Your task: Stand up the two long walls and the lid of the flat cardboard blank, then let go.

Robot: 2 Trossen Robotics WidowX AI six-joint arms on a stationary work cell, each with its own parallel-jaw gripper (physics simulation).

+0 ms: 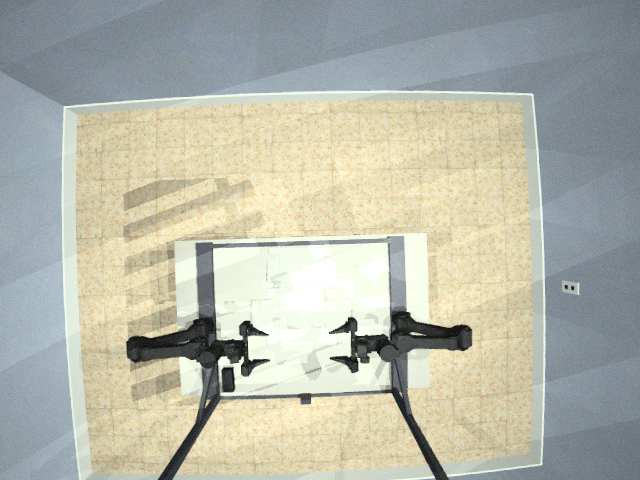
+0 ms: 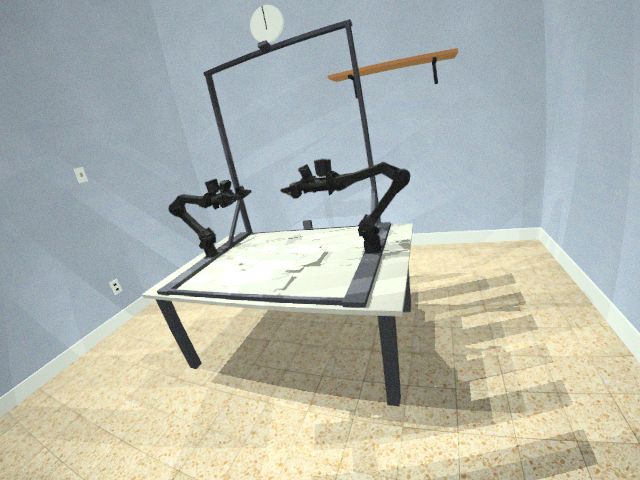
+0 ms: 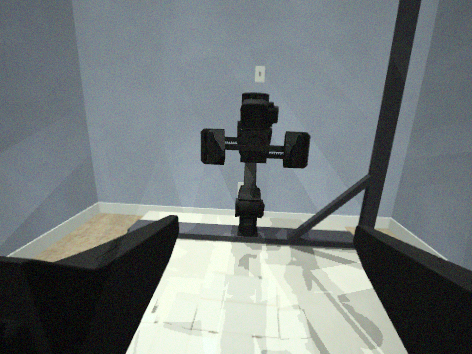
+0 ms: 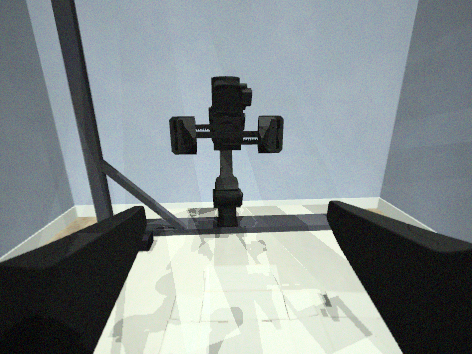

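The white cardboard blank lies flat on the white table. Its outline and fold lines are faint against the glare and shadows; I cannot tell the long walls from the lid. My left gripper is open and empty, raised well above the table. My right gripper is open and empty at a similar height. The two face each other with a gap between them, and neither touches the blank.
Dark rails border the work area. A tall dark post and its diagonal brace rise beside each arm's base. A small black box is near the left arm.
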